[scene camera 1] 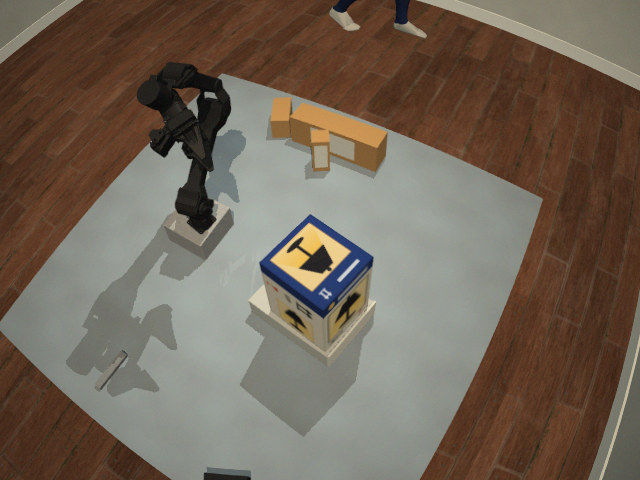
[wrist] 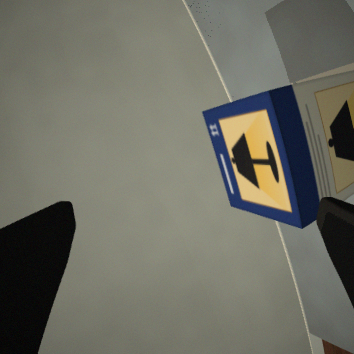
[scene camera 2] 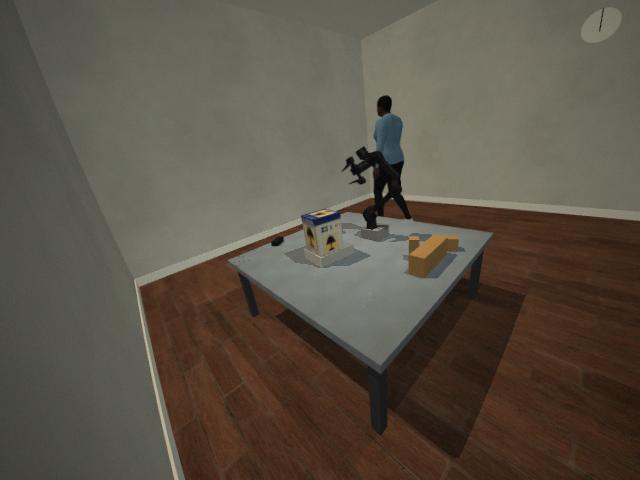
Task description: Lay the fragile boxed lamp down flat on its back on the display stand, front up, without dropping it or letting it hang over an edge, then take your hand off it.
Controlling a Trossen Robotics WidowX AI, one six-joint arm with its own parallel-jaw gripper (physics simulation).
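Places are measured from the arm's base along level axes (x right, y back, z down), in metres.
Pixels of known places: gripper, fingertip midpoint: [scene camera 1: 208,164] [wrist: 200,213] [scene camera 2: 345,177]; arm's base at its link origin: [scene camera 1: 201,221] [scene camera 2: 372,227].
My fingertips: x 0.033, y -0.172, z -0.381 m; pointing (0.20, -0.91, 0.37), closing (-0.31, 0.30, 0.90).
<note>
For each thing: its middle in the pictures, then the offset to it from my fingertips.
- boxed lamp at the middle of its body: [wrist: 302,136] [scene camera 1: 317,286] [scene camera 2: 322,231] dx -0.045, dy -0.247, dz +0.283 m
- long orange box at the middle of its body: [scene camera 1: 338,135] [scene camera 2: 429,254] dx -0.541, dy +0.096, dz +0.403 m
- thin grey bar at the middle of its body: [scene camera 1: 111,370] dx +0.458, dy +0.073, dz +0.452 m
- dark object at the middle of its body: [scene camera 2: 277,241] dx +0.455, dy -0.379, dz +0.441 m
The boxed lamp [scene camera 1: 310,258] [scene camera 2: 323,235] [wrist: 255,160] is a pale carton with a blue-bordered lamp picture facing up. Its visible side faces show lamps standing upright. It rests level on the cream display stand [scene camera 1: 259,300] [scene camera 2: 324,259], whose rim shows along the sides of the box. My gripper [scene camera 1: 186,160] [scene camera 2: 347,176] [wrist: 200,213] is open and empty, raised above the table and well apart from the box. In the wrist view the box shows beyond the right finger, which stands in front of its lower right edge. The faces turned away from the cameras are hidden.
A long orange box [scene camera 1: 338,129] [scene camera 2: 429,258] and two small orange boxes [scene camera 1: 280,116] [scene camera 1: 320,149] stand near one table edge. A thin grey bar [scene camera 1: 111,370] and a dark object [scene camera 1: 227,475] [scene camera 2: 277,241] lie near other edges. A person [scene camera 2: 390,136] is behind the table.
</note>
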